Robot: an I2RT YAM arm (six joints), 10 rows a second.
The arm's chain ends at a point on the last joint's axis. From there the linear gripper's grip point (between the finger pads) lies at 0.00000 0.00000 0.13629 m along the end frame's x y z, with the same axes.
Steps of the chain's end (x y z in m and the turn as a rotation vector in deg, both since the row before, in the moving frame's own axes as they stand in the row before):
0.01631 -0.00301 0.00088 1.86 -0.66 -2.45
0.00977 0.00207 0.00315 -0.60 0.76 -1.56
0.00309 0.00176 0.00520 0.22 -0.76 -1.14
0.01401 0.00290 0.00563 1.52 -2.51 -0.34
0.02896 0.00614 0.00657 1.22 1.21 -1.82
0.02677 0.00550 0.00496 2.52 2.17 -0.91
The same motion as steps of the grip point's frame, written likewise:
0.01465 -0.00740 0.00080 1.86 -0.66 -2.45
0.01160 0.00347 0.00313 -0.60 0.76 -1.56
0.00128 0.00125 0.00519 0.22 -0.76 -1.14
0.00803 -0.00070 0.00545 1.52 -2.51 -0.34
0.03179 0.00319 0.00651 1.22 1.21 -1.82
0.03188 -0.00053 0.00473 2.52 2.17 -0.91

